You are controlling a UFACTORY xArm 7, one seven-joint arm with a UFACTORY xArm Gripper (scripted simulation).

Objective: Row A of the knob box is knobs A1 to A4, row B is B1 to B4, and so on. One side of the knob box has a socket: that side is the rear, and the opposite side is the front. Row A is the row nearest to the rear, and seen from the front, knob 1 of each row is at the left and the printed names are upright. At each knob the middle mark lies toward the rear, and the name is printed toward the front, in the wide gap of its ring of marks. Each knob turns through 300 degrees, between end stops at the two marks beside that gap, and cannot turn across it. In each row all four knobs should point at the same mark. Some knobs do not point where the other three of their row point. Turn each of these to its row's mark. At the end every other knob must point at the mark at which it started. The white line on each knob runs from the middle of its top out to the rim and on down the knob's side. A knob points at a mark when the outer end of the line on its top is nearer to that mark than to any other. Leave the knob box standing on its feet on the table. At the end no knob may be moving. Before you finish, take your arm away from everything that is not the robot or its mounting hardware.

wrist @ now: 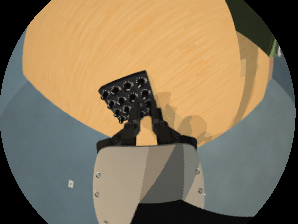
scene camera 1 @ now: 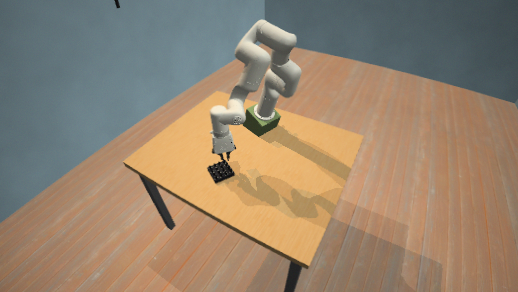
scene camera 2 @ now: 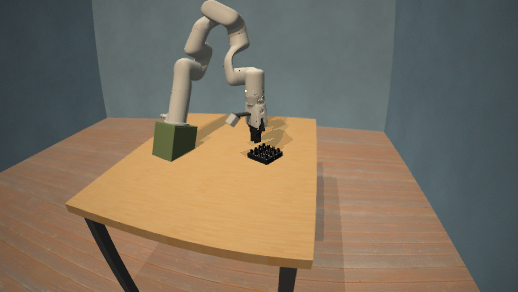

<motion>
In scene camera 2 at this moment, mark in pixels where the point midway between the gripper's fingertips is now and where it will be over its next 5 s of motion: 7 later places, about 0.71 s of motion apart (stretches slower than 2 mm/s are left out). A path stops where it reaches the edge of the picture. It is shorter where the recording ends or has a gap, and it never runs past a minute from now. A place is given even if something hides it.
My gripper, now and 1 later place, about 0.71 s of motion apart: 255, 141; 255, 129
</motion>
